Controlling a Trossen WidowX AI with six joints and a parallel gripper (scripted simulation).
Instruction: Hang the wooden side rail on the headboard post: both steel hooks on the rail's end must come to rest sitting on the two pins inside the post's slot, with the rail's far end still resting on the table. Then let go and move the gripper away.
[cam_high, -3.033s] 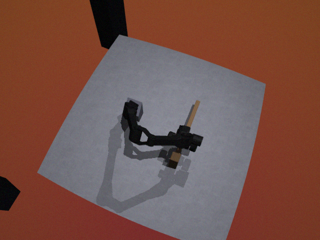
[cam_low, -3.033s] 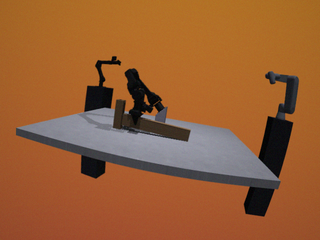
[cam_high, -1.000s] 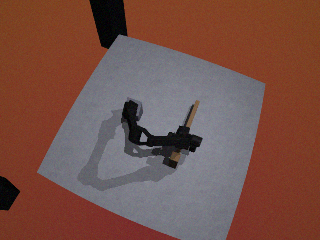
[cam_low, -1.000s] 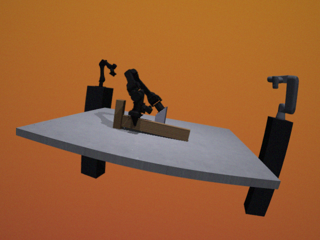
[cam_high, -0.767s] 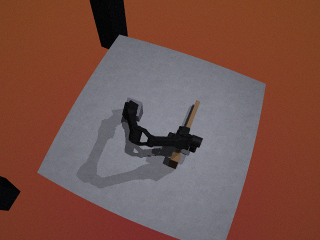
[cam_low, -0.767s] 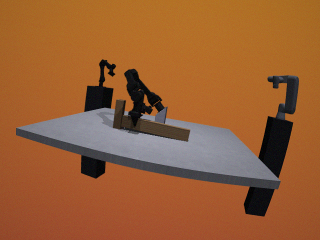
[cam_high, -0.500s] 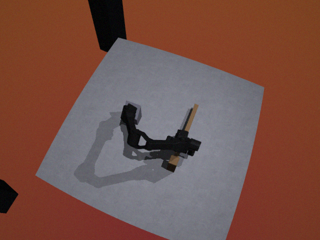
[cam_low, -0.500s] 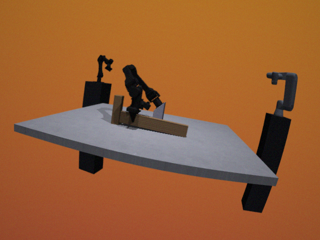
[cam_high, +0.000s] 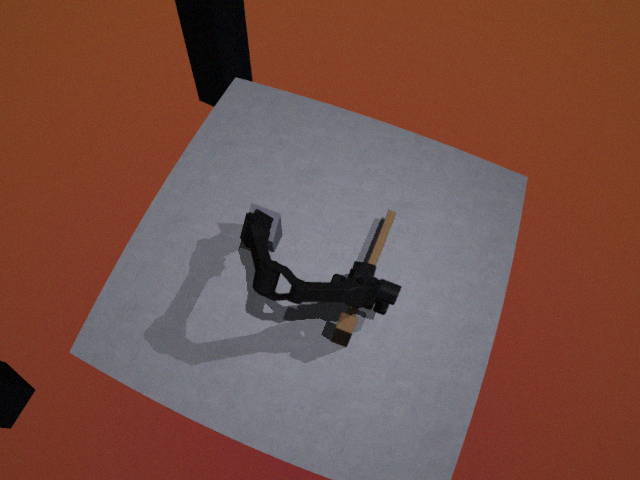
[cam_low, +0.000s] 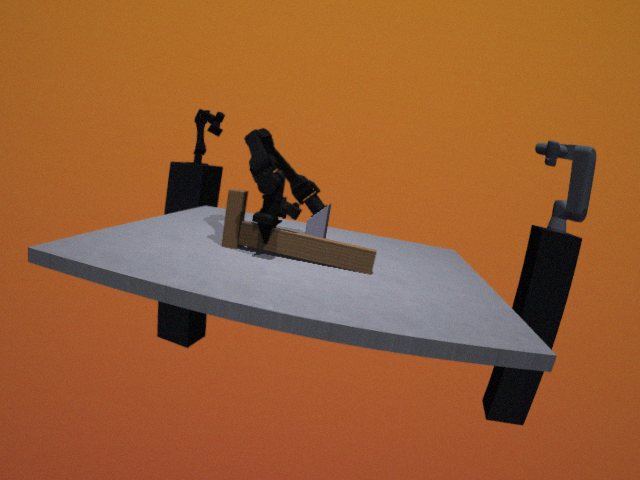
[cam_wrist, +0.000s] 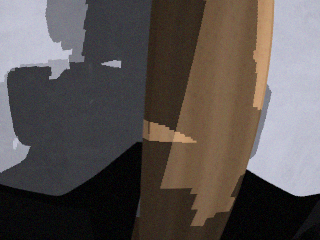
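My gripper tip is 110 mm to the left of the wooden headboard post, 50 mm below it and 10 mm short of it.
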